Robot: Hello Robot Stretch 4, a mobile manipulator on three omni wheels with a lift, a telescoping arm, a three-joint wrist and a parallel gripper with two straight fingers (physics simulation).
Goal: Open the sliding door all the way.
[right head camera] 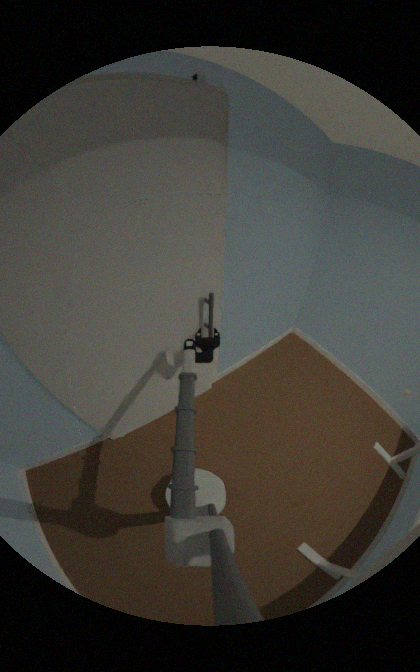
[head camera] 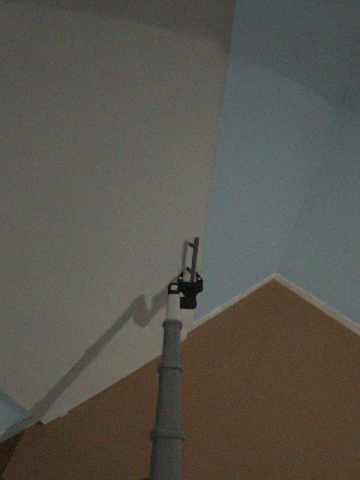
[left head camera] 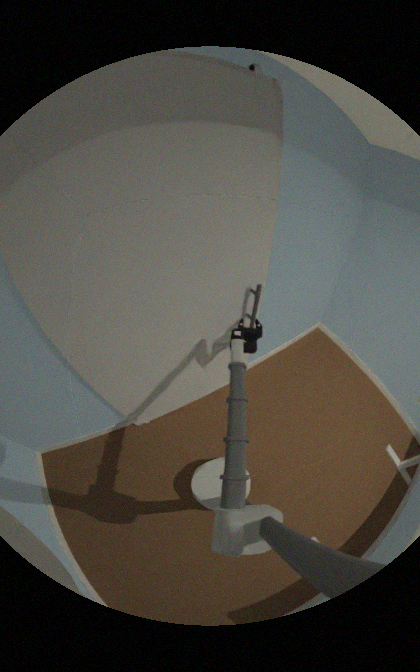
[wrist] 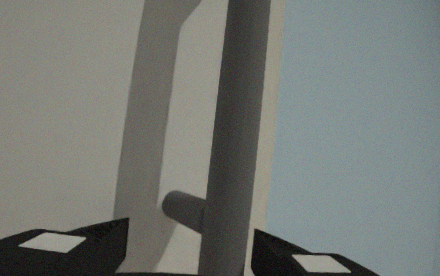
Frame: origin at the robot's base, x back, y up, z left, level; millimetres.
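Seen in the pictures: gripper, fingertip midpoint: [head camera: 189,273] [wrist: 190,243].
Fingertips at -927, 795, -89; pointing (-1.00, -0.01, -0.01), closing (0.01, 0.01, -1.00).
Observation:
A point is followed by its place in that frame, as x, y, z.
The sliding door [head camera: 115,175] {-749, 1386, 222} [left head camera: 175,250] [right head camera: 150,250] [wrist: 60,100] {-905, 873, -7} is a tall, plain grey-beige panel. Its dark, upright bar handle [head camera: 195,252] {-891, 974, -107} [left head camera: 257,300] [right head camera: 211,310] [wrist: 237,125] {-890, 869, -106} stands off the panel close to its right edge. My gripper [head camera: 190,276] {-927, 795, -89} [left head camera: 250,324] [right head camera: 207,331] [wrist: 190,243] {-927, 795, -89} is open at the lower part of the handle. In the wrist view the bar runs down between the two fingertips, nearer the right one, with a gap on each side. The lower end of the bar is hidden there.
A blue wall [head camera: 270,175] {-1401, 1303, -642} [left head camera: 310,240] [right head camera: 265,240] [wrist: 360,125] {-1248, 950, -416} is right of the door. The brown floor [head camera: 270,390] {-613, -28, -733} [left head camera: 310,425] [right head camera: 280,425] meets it at a pale skirting. White angled legs [left head camera: 397,460] [right head camera: 317,560] stand at the right. The arm's shadow falls across the door.

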